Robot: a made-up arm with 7 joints. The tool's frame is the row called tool. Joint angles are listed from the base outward. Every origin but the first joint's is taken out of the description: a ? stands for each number. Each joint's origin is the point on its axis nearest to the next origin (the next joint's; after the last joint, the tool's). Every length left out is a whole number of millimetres.
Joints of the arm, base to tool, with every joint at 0 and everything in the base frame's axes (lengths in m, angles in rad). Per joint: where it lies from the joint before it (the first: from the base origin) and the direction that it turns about. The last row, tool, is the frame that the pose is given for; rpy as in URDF.
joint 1: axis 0 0 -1 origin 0 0 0.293
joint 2: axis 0 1 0 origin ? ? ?
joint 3: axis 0 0 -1 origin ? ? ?
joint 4: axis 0 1 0 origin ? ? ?
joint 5: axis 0 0 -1 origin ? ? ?
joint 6: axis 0 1 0 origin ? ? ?
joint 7: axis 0 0 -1 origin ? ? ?
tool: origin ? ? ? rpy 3.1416 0 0
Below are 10 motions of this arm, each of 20 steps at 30 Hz.
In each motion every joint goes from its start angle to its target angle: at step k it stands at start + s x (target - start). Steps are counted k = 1, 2, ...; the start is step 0. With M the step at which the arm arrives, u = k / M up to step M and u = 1 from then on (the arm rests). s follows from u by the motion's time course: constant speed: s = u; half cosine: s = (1 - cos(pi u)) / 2; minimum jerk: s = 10 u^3 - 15 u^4 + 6 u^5.
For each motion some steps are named. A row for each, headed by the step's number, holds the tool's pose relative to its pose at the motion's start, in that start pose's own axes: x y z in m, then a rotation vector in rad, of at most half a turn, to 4 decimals.
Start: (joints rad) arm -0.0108 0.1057 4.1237 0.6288 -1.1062 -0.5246 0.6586
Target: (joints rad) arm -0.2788 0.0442 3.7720 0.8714 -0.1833 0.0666 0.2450
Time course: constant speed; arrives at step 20
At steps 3, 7, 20:
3: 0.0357 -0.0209 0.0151 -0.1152 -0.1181 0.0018
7: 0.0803 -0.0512 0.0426 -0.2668 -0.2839 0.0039
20: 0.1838 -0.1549 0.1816 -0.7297 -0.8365 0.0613

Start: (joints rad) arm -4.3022 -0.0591 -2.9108 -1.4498 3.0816 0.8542 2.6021
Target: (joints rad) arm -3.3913 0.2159 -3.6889 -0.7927 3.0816 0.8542 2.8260
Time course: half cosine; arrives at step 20
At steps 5, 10, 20:
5: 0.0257 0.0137 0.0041 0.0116 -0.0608 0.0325
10: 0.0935 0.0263 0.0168 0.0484 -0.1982 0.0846
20: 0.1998 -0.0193 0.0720 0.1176 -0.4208 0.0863

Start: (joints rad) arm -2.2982 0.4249 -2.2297 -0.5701 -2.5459 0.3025 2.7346
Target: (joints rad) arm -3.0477 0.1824 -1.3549 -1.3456 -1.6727 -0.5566 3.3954
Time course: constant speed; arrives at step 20
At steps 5, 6, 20:
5: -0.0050 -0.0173 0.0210 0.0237 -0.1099 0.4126
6: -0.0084 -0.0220 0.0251 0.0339 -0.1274 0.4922
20: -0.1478 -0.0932 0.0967 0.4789 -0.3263 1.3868

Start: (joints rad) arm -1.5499 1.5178 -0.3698 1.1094 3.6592 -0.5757 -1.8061
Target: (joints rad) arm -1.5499 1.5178 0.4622 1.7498 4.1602 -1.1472 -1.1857
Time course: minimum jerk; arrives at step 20
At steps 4, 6, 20:
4: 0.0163 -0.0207 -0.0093 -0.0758 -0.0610 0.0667
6: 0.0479 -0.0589 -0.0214 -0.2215 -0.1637 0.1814
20: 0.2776 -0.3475 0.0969 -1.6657 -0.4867 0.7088

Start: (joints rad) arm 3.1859 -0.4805 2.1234 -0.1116 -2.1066 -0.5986 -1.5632
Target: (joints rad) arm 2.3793 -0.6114 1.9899 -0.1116 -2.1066 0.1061 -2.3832
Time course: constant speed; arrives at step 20
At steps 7, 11, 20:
7: -0.1342 -0.0201 0.0000 0.1367 0.2644 -0.4932
11: -0.2123 -0.0230 0.0175 0.1800 0.4156 -0.7926
20: -0.3758 -0.0065 0.1027 0.1907 0.7423 -1.4973

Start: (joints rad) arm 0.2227 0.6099 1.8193 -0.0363 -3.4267 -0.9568 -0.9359
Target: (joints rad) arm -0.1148 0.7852 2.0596 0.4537 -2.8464 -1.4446 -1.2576
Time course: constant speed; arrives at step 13
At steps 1, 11, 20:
1: -0.0073 -0.0006 -0.0011 -0.0669 0.0080 0.0018
11: -0.0559 -0.0109 0.0370 -0.7297 -0.0808 0.0008
20: -0.0601 -0.0134 0.0541 -0.8556 -0.1363 -0.0055

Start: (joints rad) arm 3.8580 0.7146 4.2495 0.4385 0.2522 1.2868 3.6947
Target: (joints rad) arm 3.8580 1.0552 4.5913 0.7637 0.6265 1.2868 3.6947
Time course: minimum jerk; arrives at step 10
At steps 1, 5, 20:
1: -0.0021 -0.0021 -0.0005 -0.0034 0.0048 -0.0017
5: -0.1406 -0.1136 -0.0257 -0.1619 0.2985 -0.0974
20: -0.3121 -0.1947 -0.0426 -0.2437 0.6204 -0.1856

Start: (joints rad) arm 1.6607 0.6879 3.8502 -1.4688 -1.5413 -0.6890 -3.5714
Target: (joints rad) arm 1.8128 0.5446 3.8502 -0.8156 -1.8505 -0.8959 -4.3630
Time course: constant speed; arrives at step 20
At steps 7, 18, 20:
7: 0.0235 -0.1116 0.0516 -0.2295 -0.1757 -0.2274
18: 0.0792 -0.2511 0.1869 -0.4476 -0.5712 -0.4794
20: 0.0918 -0.2698 0.2169 -0.4641 -0.6523 -0.5085

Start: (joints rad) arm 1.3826 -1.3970 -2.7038 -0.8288 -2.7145 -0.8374 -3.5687
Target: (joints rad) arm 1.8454 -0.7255 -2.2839 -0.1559 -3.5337 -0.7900 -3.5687
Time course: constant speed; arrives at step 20
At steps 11, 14, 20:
11: -0.0956 0.2177 -0.0548 0.1548 -0.1152 -0.0362
14: -0.1269 0.2885 -0.0488 0.2263 -0.1351 -0.0708
20: -0.1997 0.4320 -0.0006 0.3938 -0.1344 -0.1749

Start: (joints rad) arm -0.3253 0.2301 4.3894 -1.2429 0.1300 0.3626 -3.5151
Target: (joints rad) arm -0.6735 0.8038 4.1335 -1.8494 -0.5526 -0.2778 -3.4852
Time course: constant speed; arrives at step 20
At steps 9, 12, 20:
9: 0.2197 -0.1954 0.0955 -0.0390 -0.6649 -0.1472
12: 0.2816 -0.2439 0.1563 -0.0309 -0.8903 -0.1475
20: 0.4045 -0.3121 0.3562 0.0707 -1.4562 -0.0461

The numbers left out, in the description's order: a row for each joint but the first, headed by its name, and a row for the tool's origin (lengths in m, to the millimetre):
joint 2: 0 -0.013 0
joint 3: 0 0 0.471
joint 4: 0 -0.017 0
joint 5: 0 0 0.376
joint 6: 0 0 0
joint 7: 0 0 0.076
tool: 0 0 0

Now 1 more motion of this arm.
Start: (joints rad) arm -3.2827 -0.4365 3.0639 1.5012 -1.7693 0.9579 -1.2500
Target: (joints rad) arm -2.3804 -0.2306 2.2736 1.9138 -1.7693 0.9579 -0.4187
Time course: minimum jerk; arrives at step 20
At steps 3, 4, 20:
3: -0.0005 -0.0009 0.0059 -0.0039 -0.0043 0.0132
4: -0.0010 -0.0016 0.0127 -0.0084 -0.0091 0.0290
20: -0.0195 0.0548 0.1632 -0.1111 -0.0177 0.6431

